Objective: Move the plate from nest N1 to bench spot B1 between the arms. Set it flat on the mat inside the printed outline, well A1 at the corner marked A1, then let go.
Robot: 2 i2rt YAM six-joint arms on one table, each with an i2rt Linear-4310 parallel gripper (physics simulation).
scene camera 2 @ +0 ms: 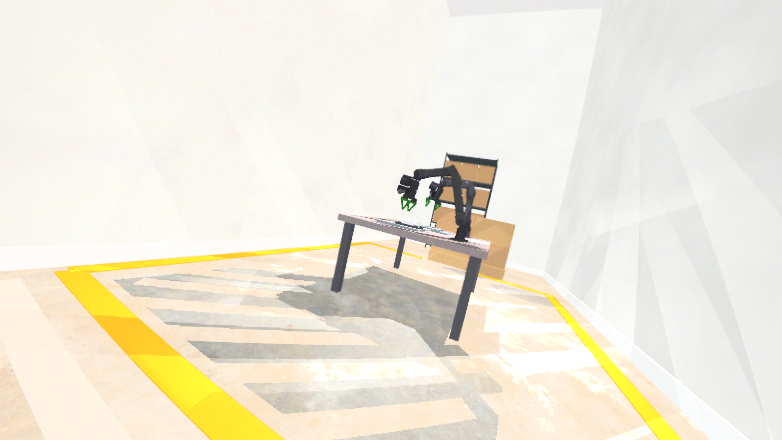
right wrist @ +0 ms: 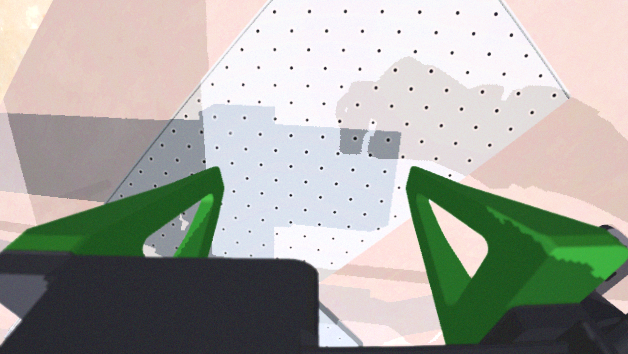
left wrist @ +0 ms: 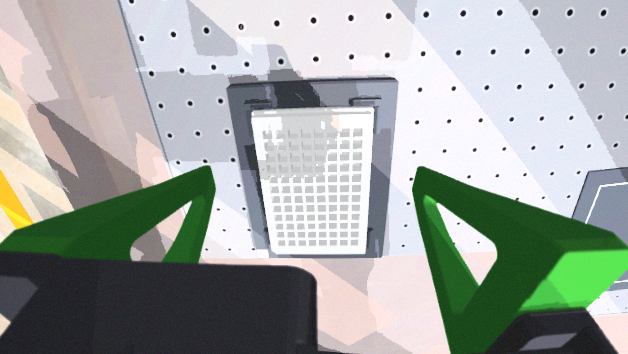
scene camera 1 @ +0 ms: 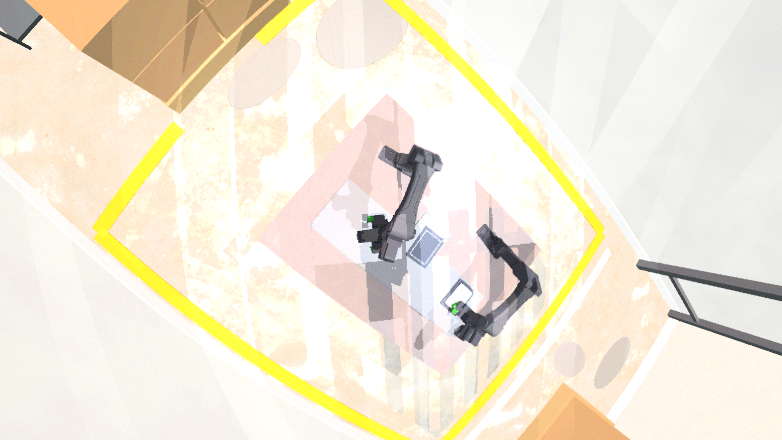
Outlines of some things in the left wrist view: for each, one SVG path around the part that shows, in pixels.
The left gripper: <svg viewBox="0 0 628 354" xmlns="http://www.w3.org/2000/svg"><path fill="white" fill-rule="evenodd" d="M417 167L412 185L412 195L450 354L619 354L586 309L628 269L628 246L614 232L469 185L425 166ZM437 203L494 244L497 252L496 260L480 286L454 245ZM317 280L309 271L291 265L199 263L216 193L211 166L204 165L161 183L17 228L1 241L0 314L11 323L0 335L0 354L318 354ZM191 201L181 228L162 262L133 261L130 251L134 241Z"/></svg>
A white well plate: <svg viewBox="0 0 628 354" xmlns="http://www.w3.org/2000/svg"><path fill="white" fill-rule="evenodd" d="M373 106L252 111L255 146L273 252L276 254L365 254Z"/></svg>
